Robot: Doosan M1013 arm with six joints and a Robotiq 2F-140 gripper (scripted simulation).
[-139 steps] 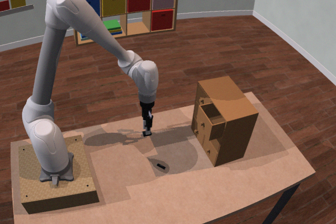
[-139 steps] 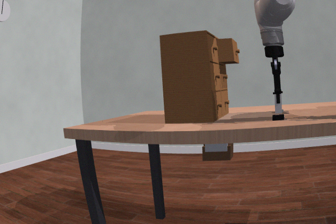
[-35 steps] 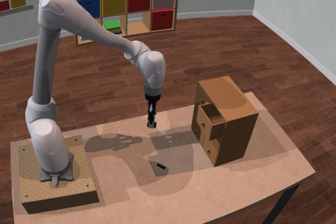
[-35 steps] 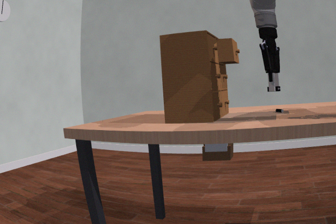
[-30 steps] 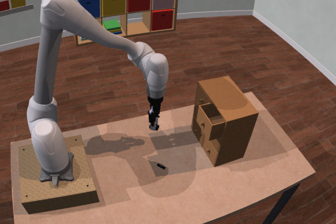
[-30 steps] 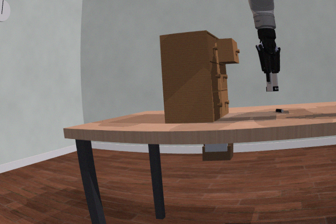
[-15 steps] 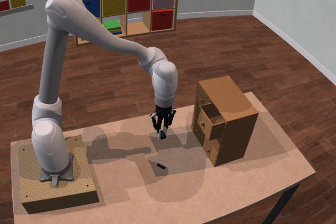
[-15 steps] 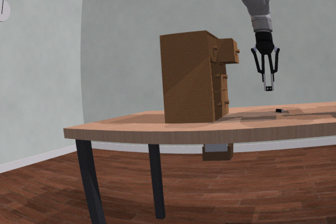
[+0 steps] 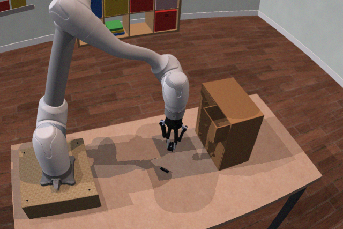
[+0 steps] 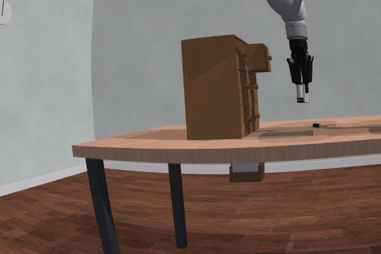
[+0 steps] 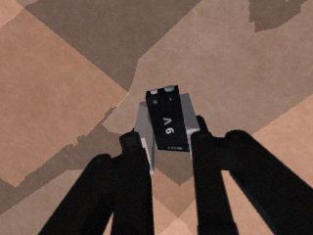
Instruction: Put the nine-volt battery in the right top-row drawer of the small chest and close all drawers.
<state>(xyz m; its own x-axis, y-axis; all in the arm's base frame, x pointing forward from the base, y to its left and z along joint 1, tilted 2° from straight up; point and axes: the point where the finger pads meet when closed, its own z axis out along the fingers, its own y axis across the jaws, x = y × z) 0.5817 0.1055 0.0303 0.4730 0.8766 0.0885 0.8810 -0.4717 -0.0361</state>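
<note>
The black cylinder is 4 cm behind my hand, 7 cm to the right of it and 13 cm below it. Round my hand: nine-volt battery (1 cm to the left, 2 cm below).
</note>
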